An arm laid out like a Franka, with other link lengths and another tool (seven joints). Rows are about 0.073 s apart.
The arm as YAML. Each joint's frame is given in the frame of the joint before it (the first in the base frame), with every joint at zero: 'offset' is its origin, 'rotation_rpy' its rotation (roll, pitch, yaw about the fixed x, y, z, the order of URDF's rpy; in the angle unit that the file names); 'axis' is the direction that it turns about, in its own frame. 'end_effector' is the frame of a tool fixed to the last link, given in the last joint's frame.
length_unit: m
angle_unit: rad
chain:
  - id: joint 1
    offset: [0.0, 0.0, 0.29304]
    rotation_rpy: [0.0, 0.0, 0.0]
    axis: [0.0, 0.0, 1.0]
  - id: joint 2
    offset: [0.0, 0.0, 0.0]
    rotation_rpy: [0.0, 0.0, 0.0]
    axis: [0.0, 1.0, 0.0]
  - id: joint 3
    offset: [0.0, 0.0, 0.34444]
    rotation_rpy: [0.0, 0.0, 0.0]
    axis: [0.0, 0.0, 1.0]
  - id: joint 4
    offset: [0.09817, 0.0, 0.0]
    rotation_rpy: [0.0, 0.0, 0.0]
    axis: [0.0, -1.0, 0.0]
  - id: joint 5
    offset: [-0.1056, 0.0, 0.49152]
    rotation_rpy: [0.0, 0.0, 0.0]
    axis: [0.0, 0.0, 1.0]
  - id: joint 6
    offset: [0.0, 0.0, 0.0]
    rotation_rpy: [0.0, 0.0, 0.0]
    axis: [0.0, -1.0, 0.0]
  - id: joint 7
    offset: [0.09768, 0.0, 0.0]
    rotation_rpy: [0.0, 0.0, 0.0]
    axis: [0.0, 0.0, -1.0]
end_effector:
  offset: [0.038, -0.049, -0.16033]
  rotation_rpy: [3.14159, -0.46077, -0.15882]
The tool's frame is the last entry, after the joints.
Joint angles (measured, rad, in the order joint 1, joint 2, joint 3, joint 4, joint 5, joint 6, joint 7), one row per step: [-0.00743 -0.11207 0.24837 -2.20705 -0.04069 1.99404 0.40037]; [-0.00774 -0.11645 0.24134 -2.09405 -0.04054 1.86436 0.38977]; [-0.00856 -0.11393 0.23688 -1.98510 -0.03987 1.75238 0.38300]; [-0.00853 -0.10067 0.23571 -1.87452 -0.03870 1.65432 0.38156]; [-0.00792 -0.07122 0.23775 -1.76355 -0.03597 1.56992 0.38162]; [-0.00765 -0.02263 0.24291 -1.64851 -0.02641 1.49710 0.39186]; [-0.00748 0.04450 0.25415 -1.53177 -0.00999 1.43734 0.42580]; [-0.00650 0.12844 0.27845 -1.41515 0.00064 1.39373 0.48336]
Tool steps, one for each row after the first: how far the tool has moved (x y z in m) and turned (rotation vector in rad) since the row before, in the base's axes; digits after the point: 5 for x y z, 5 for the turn. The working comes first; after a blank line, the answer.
Tool pose at each row, in the base's axes (x y z in m, rotation vector in rad; the steps are taken from these numbers as rounded here): [0.63246 0.08940 0.32251 2.89321 -0.40344 0.56884]; [0.64429 0.08828 0.37876 2.89039 -0.40289 0.55106]; [0.65214 0.08750 0.43106 2.88985 -0.40631 0.54228]; [0.65839 0.08877 0.47907 2.89203 -0.41233 0.54003]; [0.66558 0.09206 0.51765 2.90029 -0.41556 0.53375]; [0.67568 0.09729 0.54587 2.91583 -0.43177 0.51853]; [0.68878 0.10616 0.56227 2.93327 -0.47444 0.49240]; [0.70507 0.12167 0.56739 2.94391 -0.53020 0.46352]

[0.01183 -0.00112 0.05625 -0.00428 0.01202 -0.00200]; [0.00785 -0.00078 0.05230 -0.00035 0.00567 -0.00307]; [0.00625 0.00127 0.04801 0.00340 0.00105 -0.00341]; [0.00719 0.00329 0.03858 0.00820 0.00393 -0.00043]; [0.01010 0.00523 0.02822 0.01777 0.00887 -0.00737]; [0.01310 0.00887 0.01640 0.02586 0.01411 -0.02396]; [0.01629 0.01551 0.00512 0.02349 0.01501 -0.03352]
